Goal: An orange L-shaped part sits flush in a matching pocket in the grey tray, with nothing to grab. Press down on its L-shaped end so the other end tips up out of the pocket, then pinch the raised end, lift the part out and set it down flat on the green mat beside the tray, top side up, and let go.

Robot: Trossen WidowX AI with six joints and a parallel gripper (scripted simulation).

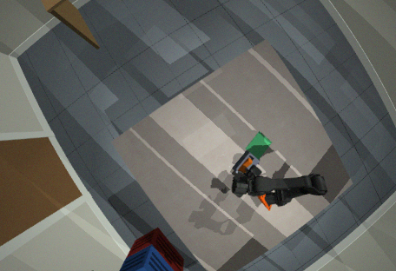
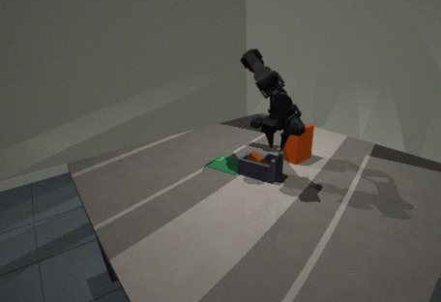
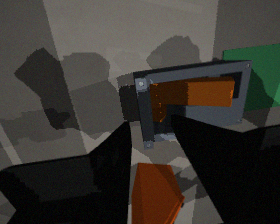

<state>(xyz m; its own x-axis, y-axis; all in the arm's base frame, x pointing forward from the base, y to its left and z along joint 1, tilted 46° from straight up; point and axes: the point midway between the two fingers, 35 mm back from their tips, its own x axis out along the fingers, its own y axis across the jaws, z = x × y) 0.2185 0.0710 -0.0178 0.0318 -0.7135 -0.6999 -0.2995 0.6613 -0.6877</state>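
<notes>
My gripper tip is now 50 mm to the left of the orange L-shaped part and 80 mm above it. The rest, counted from my gripper tip: green mat (60 mm ahead, 220 mm to the right, 140 mm below).
</notes>
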